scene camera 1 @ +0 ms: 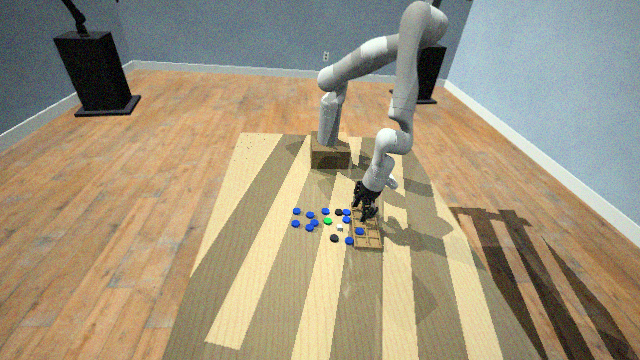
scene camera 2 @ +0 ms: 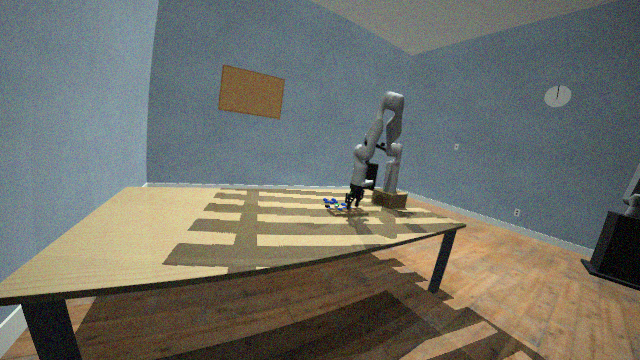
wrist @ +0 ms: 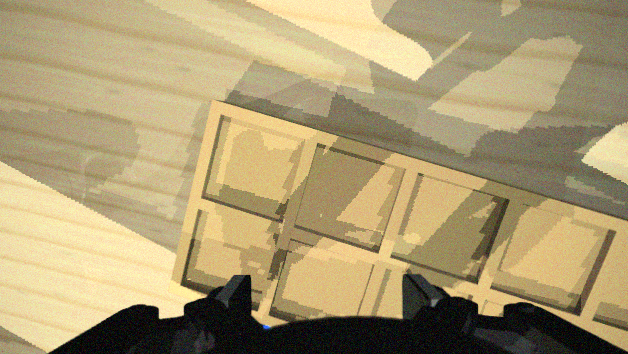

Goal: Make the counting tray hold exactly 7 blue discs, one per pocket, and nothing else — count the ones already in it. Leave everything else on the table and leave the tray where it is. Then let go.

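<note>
The wooden counting tray (scene camera 1: pixel 368 246) (wrist: pixel 307 137) lies on the table, right of the loose discs. One blue disc (scene camera 1: pixel 359 231) sits in a pocket near its front end. The pockets in the wrist view are empty. My gripper (scene camera 1: pixel 364 218) (scene camera 2: pixel 351 203) (wrist: pixel 326 297) hangs low over the tray's far end, its fingers partly open with nothing between them. A sliver of blue (wrist: pixel 263 326) shows at the edge of the gripper body. Several blue discs (scene camera 1: pixel 310 214) lie loose left of the tray, two (scene camera 1: pixel 346 219) (scene camera 1: pixel 348 240) close beside it.
Two black discs (scene camera 1: pixel 338 212) (scene camera 1: pixel 334 237), a green disc (scene camera 1: pixel 328 221) and a small white cube (scene camera 1: pixel 339 228) lie among the blue ones. The arm's wooden base block (scene camera 1: pixel 330 156) stands behind them. Striped shadows cross the table (scene camera 1: pixel 268 286).
</note>
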